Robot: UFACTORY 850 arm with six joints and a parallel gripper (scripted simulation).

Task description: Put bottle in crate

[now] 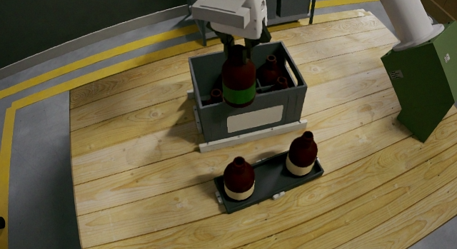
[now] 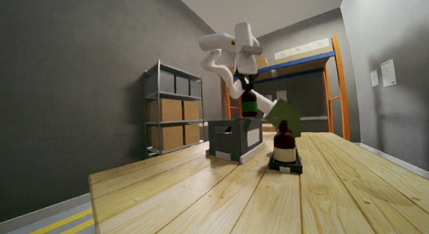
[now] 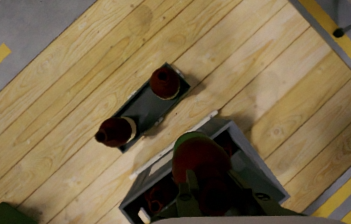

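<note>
My hand is 7 cm above the bottle. From my hand the other things lie so: crate 5 cm behind, 9 cm to the right, 25 cm below; dark tray 3 cm behind, 14 cm to the left, 32 cm below.
</note>
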